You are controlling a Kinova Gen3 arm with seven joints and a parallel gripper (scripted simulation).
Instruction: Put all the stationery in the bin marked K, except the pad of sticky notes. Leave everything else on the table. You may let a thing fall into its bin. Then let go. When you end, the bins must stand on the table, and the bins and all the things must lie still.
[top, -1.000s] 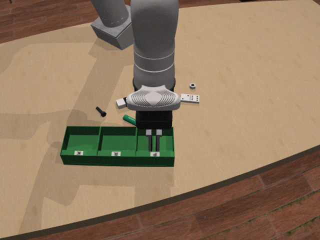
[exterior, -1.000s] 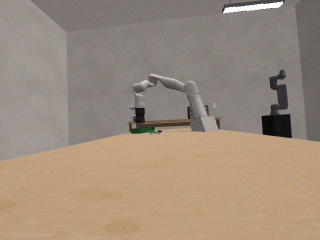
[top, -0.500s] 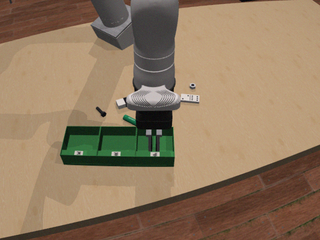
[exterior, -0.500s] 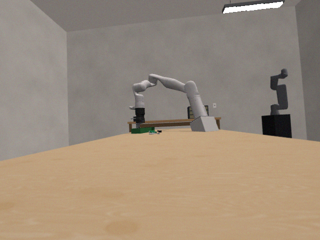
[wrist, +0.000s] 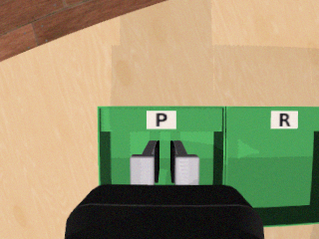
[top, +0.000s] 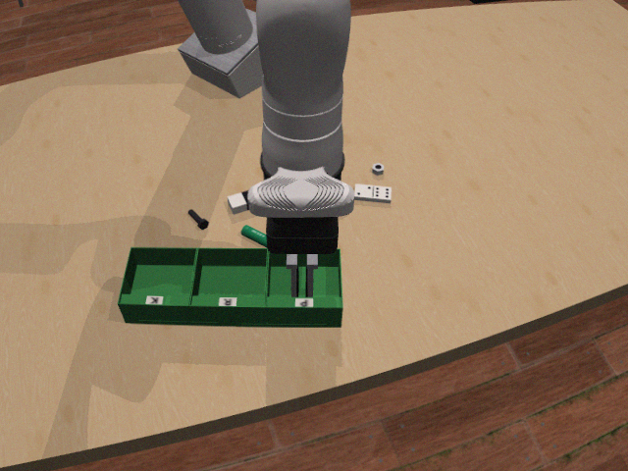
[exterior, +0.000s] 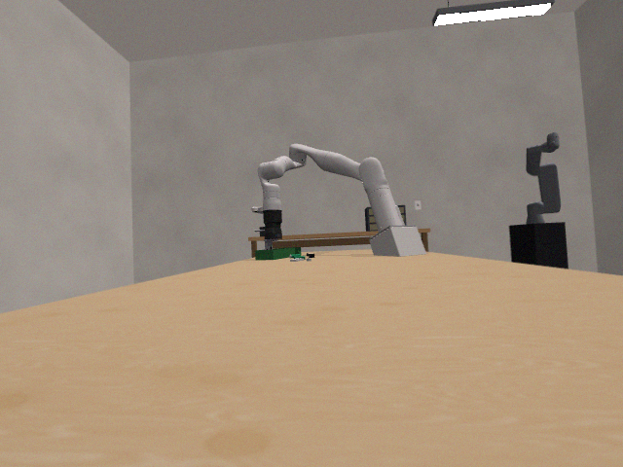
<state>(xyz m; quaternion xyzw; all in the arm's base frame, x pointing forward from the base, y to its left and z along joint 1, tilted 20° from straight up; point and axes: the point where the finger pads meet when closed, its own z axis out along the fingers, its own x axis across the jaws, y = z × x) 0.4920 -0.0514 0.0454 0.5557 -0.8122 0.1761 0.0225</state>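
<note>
Now: hand 180 mm past the black-and-white eraser, 10 mm to the left of it and 30 mm above it. Round my hand: sticky notes: 130 mm behind, 80 mm to the left, 30 mm below; then green tray: 40 mm behind, 70 mm to the right, 20 mm below; then green battery: 110 mm behind, 10 mm to the right, 30 mm below.
</note>
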